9 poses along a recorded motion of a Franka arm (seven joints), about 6.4 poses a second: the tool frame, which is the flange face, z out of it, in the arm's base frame.
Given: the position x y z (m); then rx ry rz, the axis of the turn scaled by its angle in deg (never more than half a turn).
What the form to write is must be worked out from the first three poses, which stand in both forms.
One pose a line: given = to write
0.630, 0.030, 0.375, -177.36, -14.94, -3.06 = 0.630, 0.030, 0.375; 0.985, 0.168, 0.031; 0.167, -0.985, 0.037; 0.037, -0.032, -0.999
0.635, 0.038, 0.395, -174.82, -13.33, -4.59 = 0.635, 0.038, 0.395; 0.987, 0.153, 0.046; 0.149, -0.985, 0.084; 0.058, -0.076, -0.995
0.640, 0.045, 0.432, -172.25, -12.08, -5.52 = 0.640, 0.045, 0.432; 0.988, 0.143, 0.055; 0.135, -0.982, 0.130; 0.072, -0.121, -0.990
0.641, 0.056, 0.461, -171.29, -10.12, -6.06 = 0.641, 0.056, 0.461; 0.991, 0.122, 0.062; 0.112, -0.983, 0.148; 0.079, -0.140, -0.987
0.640, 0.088, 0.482, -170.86, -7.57, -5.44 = 0.640, 0.088, 0.482; 0.994, 0.093, 0.056; 0.083, -0.984, 0.157; 0.070, -0.151, -0.986
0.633, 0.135, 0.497, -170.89, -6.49, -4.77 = 0.633, 0.135, 0.497; 0.996, 0.080, 0.049; 0.071, -0.985, 0.157; 0.061, -0.153, -0.986
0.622, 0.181, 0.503, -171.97, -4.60, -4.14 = 0.622, 0.181, 0.503; 0.997, 0.056, 0.044; 0.050, -0.989, 0.139; 0.052, -0.136, -0.989
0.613, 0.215, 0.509, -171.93, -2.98, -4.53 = 0.613, 0.215, 0.509; 0.998, 0.038, 0.050; 0.031, -0.990, 0.140; 0.055, -0.138, -0.989
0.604, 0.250, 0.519, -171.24, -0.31, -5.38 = 0.604, 0.250, 0.519; 0.998, 0.008, 0.062; -0.001, -0.989, 0.151; 0.063, -0.151, -0.987
